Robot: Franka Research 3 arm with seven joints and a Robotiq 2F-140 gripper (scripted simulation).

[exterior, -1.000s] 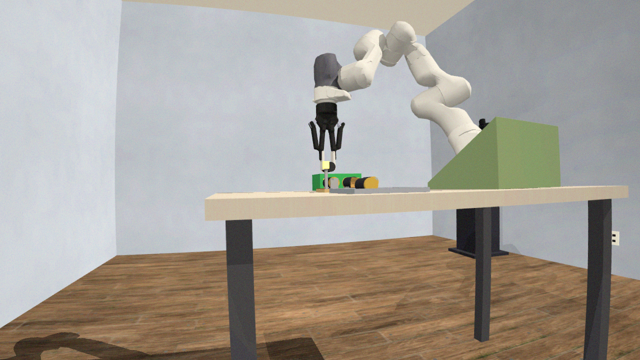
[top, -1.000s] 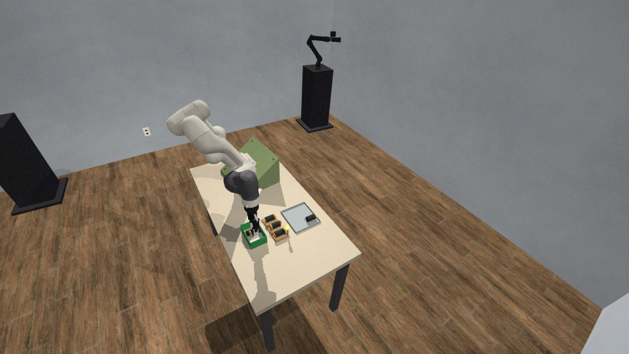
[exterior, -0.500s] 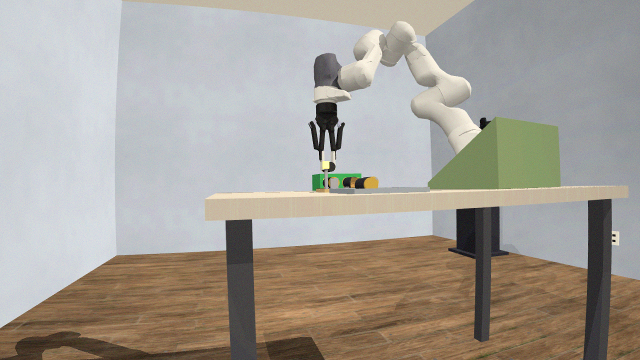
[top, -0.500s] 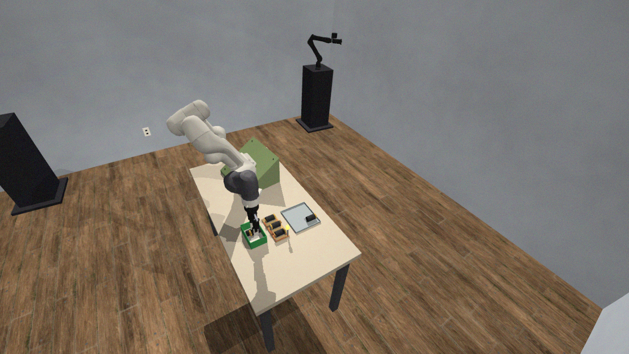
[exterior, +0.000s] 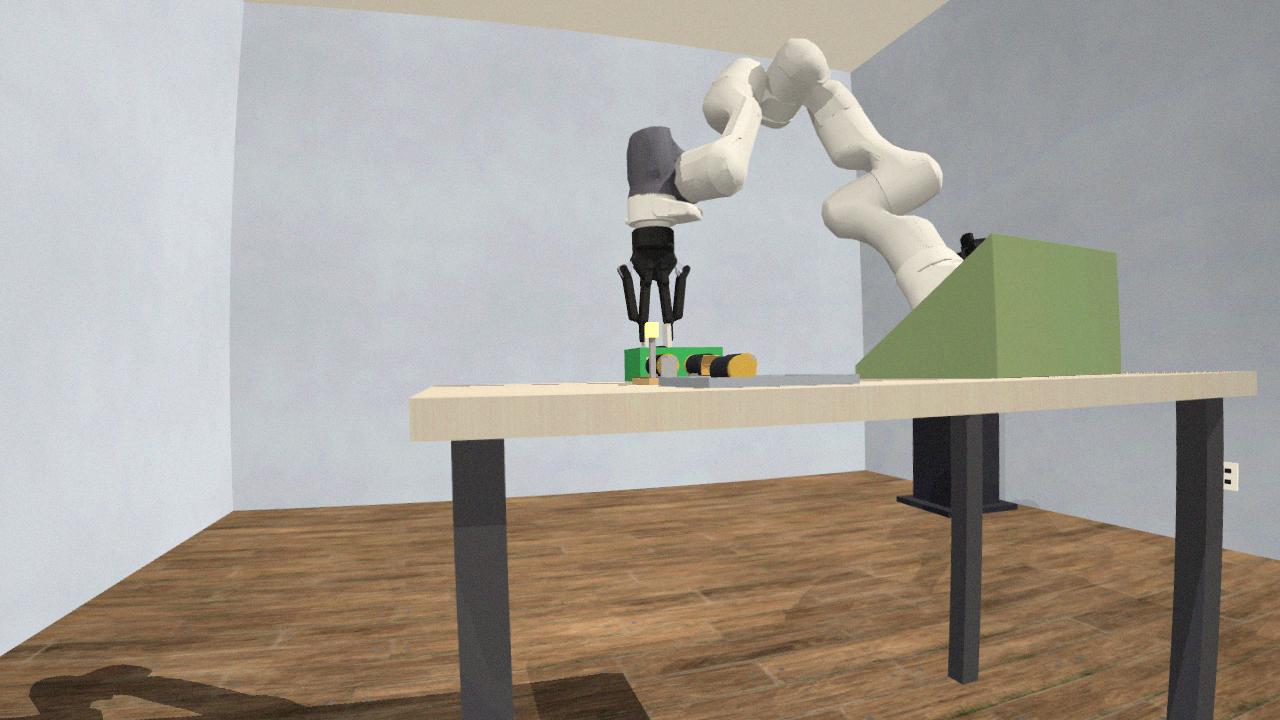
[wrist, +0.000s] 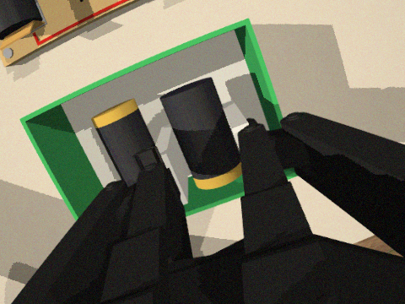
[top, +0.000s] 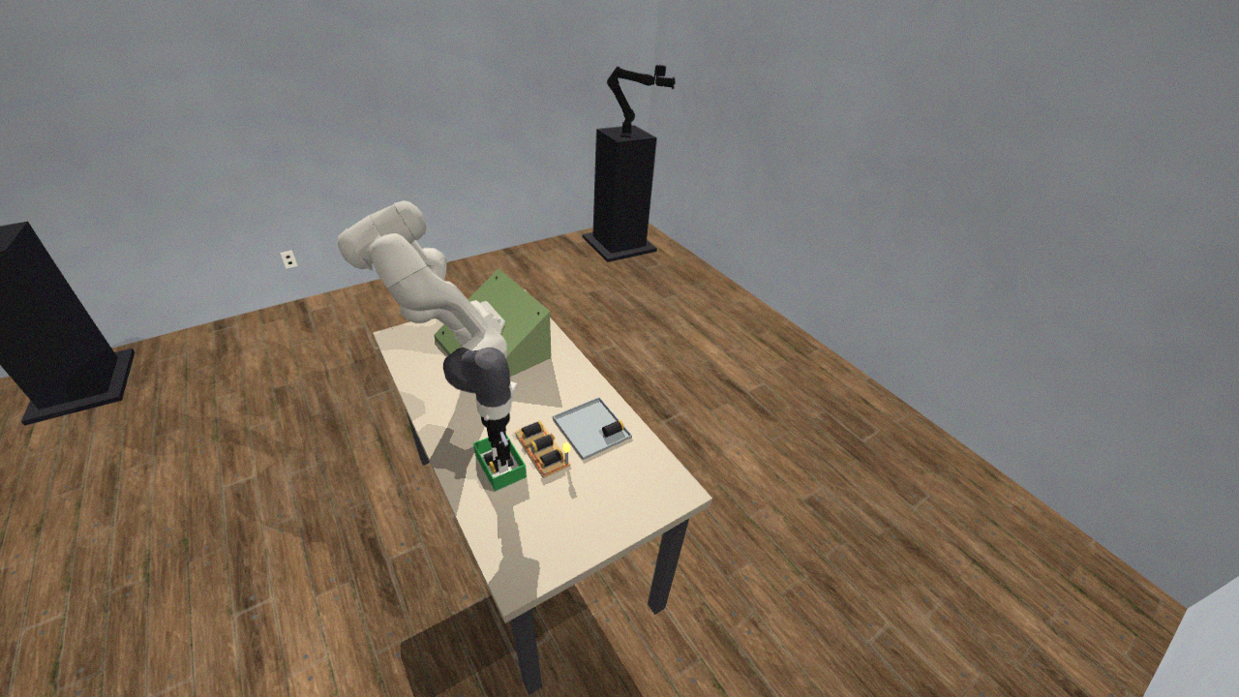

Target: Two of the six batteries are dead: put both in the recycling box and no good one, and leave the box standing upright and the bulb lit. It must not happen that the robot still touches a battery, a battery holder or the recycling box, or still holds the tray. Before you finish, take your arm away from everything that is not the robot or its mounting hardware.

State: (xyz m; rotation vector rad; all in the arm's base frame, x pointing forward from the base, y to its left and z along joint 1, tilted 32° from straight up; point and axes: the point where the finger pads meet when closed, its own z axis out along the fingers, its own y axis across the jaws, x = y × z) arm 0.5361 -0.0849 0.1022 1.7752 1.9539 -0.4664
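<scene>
Now: the green recycling box 30 mm behind my hand and 50 mm below it. Also, from my hand: battery holder 30 mm behind, 140 mm to the left, 60 mm below; then grey tray 50 mm behind, 320 mm to the left, 70 mm below; then bulb post 50 mm ahead, 180 mm to the left, 30 mm below.
</scene>
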